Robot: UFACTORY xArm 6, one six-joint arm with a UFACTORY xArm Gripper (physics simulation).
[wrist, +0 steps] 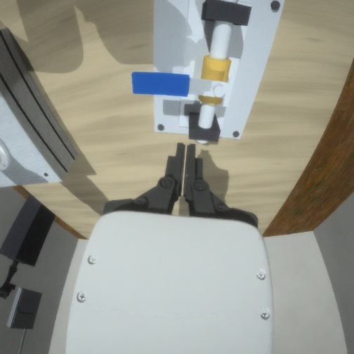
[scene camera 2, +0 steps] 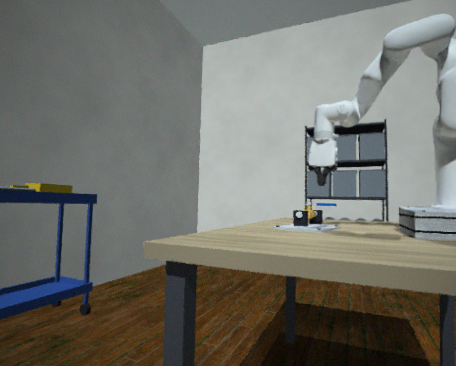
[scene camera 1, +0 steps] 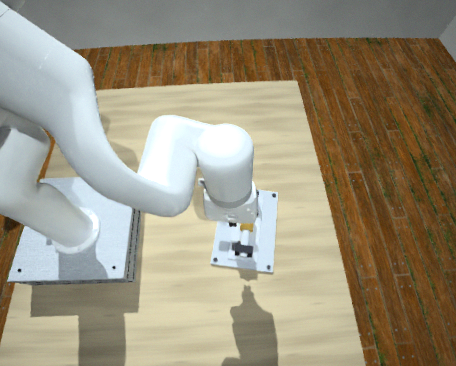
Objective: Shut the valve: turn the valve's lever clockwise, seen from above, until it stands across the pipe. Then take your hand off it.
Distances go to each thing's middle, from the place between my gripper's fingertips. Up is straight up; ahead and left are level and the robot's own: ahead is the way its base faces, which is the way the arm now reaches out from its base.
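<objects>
I see the light plate point(scene camera 1: 265, 258) 4 cm to the left of my hand, 4 cm ahead of it and 16 cm below it.
</objects>
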